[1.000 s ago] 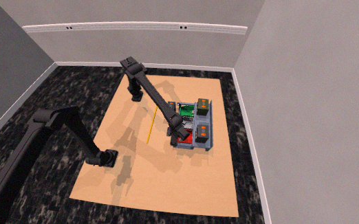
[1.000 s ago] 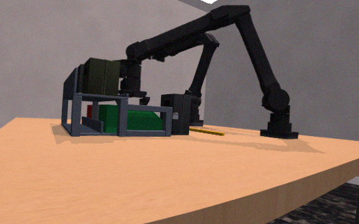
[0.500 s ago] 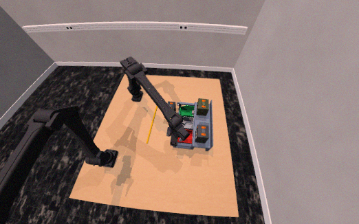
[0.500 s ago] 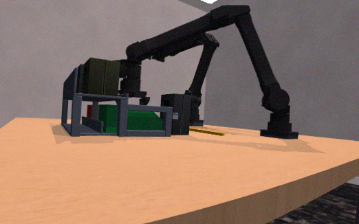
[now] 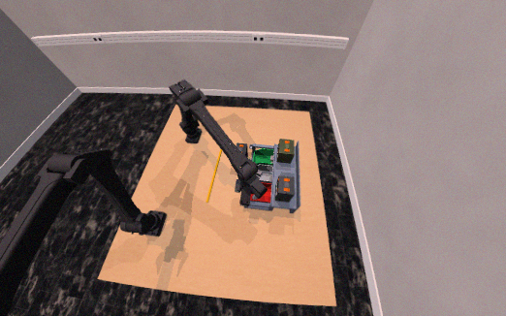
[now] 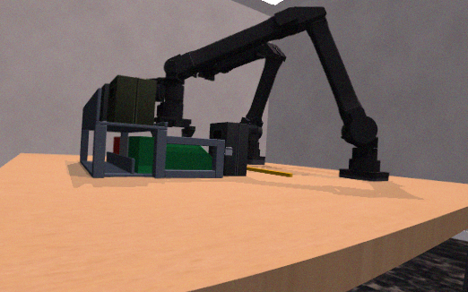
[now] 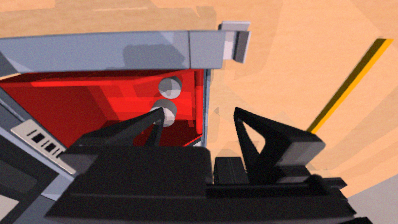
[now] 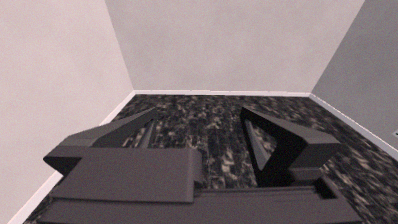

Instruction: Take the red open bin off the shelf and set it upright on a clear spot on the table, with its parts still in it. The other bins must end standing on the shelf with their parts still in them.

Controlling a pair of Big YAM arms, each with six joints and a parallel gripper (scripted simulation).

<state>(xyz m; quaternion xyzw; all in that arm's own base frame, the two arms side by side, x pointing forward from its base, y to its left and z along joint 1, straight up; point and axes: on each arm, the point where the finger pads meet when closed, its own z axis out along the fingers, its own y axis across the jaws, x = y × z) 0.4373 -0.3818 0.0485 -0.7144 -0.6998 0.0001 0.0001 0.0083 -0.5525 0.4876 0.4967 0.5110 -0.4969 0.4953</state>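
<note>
The grey bin lies 12 cm to the left of my left hand, 8 cm ahead of it and 1 cm below it. The rest, counted from my left hand: black box (22 cm to the left, 8 cm behind, 1 cm above); then grey shelf (12 cm to the left, 11 cm ahead, 1 cm above); then green bin (23 cm to the left, 7 cm ahead, 1 cm below).
</note>
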